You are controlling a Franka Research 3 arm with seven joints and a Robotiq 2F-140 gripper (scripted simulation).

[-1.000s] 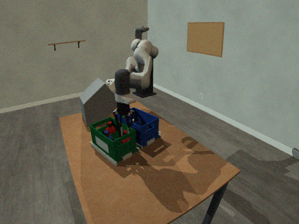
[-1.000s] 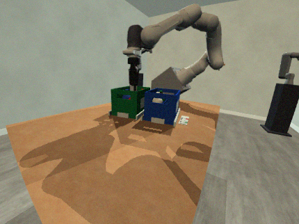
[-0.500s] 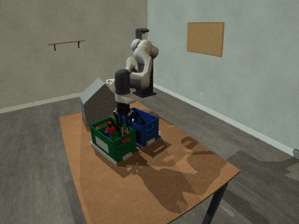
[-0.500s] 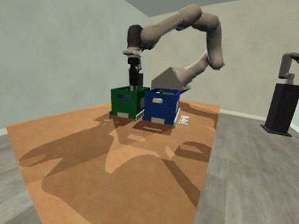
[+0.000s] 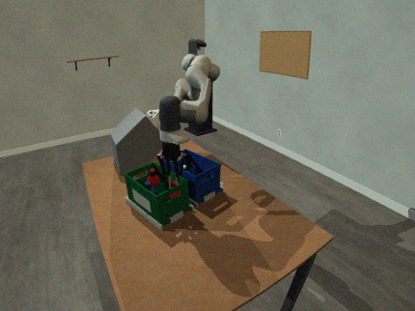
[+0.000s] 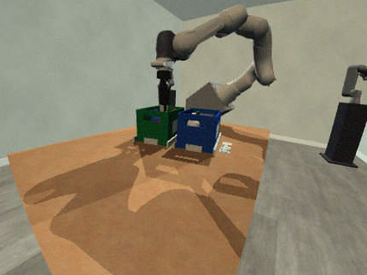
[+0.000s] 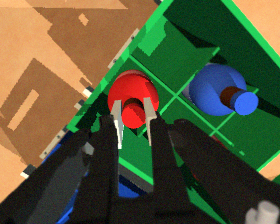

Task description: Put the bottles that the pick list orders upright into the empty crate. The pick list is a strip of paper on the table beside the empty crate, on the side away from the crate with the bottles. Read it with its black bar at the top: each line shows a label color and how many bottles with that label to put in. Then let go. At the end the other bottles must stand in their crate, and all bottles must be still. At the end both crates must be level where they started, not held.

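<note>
Now: the green crate 90 mm below my hand, 80 mm behind it and 60 mm to the right of it. Round my hand: white bottle: 130 mm to the left, 110 mm behind, 80 mm below; then blue crate: 170 mm to the left, 120 mm behind, 90 mm below; then blue-capped bottle: 100 mm to the right, 80 mm below, 70 mm behind.
</note>
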